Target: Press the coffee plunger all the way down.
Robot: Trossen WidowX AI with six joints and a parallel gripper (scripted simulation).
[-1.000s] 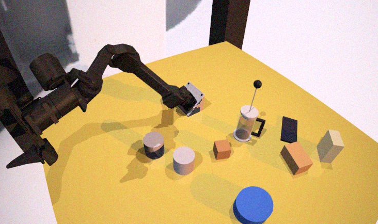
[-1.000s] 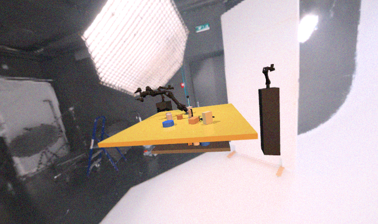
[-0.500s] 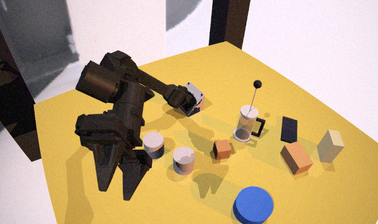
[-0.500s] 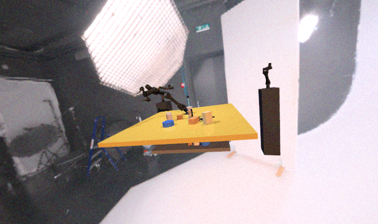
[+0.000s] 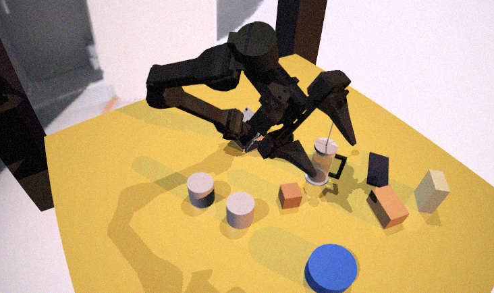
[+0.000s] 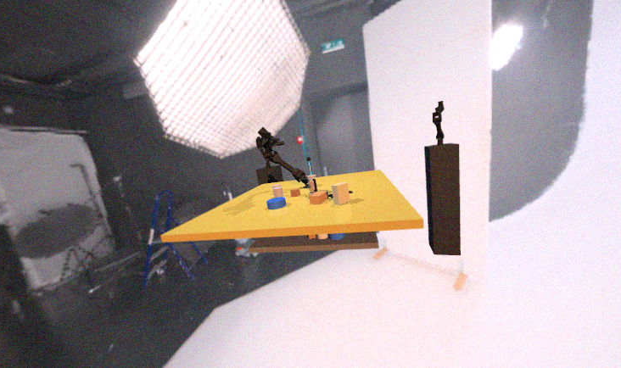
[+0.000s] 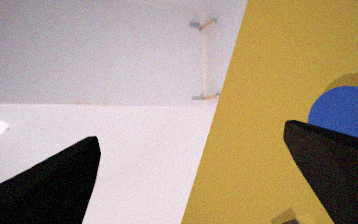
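My gripper tip is 23 cm to the right of the glass coffee press, 23 cm above it and 19 cm past it. The rest, counted from my gripper tip: orange box (34 cm below, 33 cm to the left, 1 cm ahead); then beige box (48 cm to the left, 31 cm below, 6 cm ahead); then flat black block (44 cm to the left, 36 cm below, 12 cm behind).
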